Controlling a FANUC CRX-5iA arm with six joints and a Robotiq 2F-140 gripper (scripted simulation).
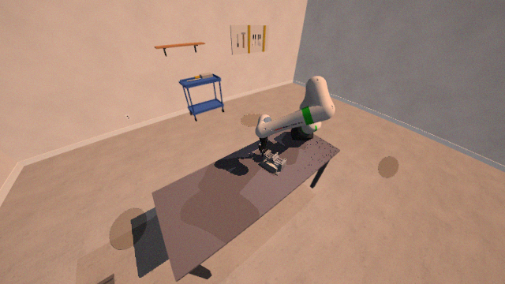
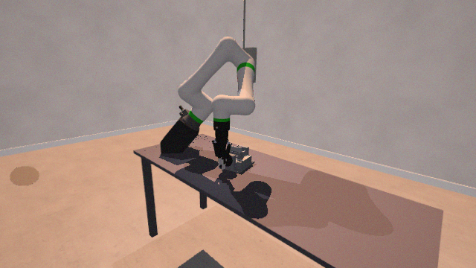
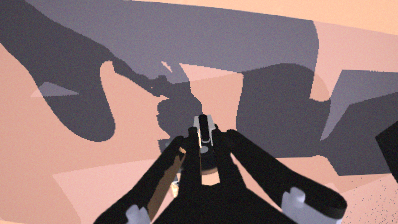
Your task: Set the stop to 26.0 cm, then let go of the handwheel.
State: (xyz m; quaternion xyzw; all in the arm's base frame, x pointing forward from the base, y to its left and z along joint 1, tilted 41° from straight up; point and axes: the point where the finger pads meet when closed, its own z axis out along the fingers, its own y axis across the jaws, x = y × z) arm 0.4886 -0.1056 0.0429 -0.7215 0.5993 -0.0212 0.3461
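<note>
Right now my hand is 14 cm to the right of the grey stop fixture, 3 cm below it and 3 cm past it. The rest, counted from my hand: handwheel (2 cm to the left, 1 cm below).
</note>
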